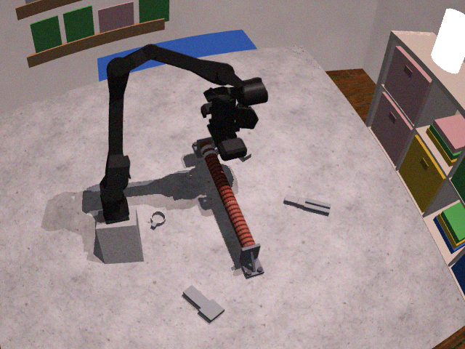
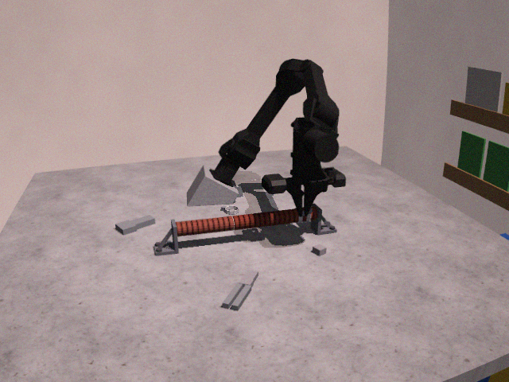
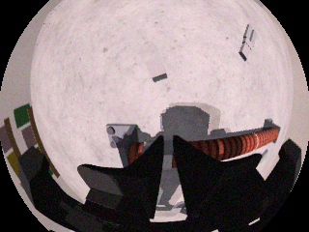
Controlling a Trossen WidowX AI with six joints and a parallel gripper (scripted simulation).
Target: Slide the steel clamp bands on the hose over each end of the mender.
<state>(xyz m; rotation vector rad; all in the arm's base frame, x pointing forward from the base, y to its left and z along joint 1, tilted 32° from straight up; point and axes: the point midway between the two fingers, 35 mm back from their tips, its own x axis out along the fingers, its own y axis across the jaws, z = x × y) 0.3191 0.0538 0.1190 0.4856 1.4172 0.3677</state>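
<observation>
Right now my hand is 90 mm above the small grey block, 80 mm short of it and 10 mm to the right of it.
</observation>
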